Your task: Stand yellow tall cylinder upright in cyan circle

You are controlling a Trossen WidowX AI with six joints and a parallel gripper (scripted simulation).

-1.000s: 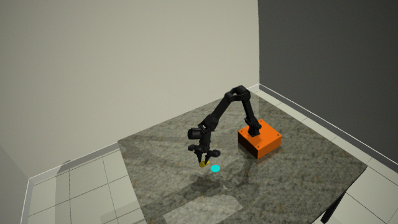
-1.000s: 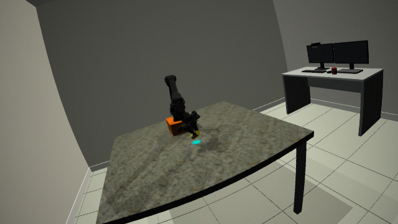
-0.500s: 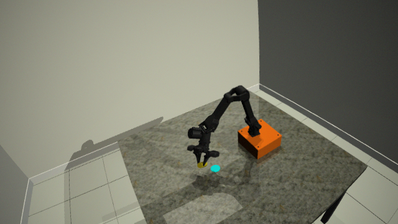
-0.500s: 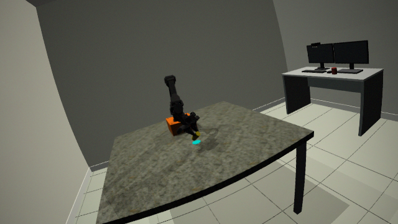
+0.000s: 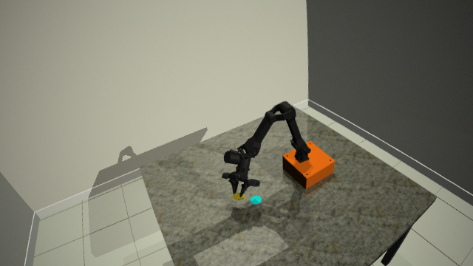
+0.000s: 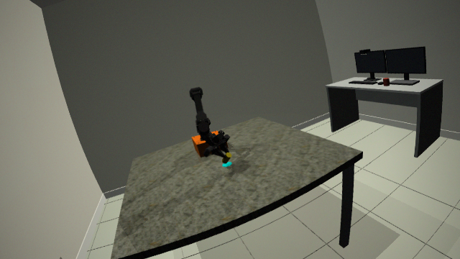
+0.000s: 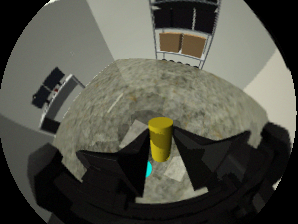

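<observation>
Now: gripper tip 10 cm past the cyan circle, 1 cm to the left of it and 9 cm above it. The rest, counted from my gripper tip: yellow tall cylinder: 1 cm behind, 1 cm to the right, 1 cm below.
</observation>
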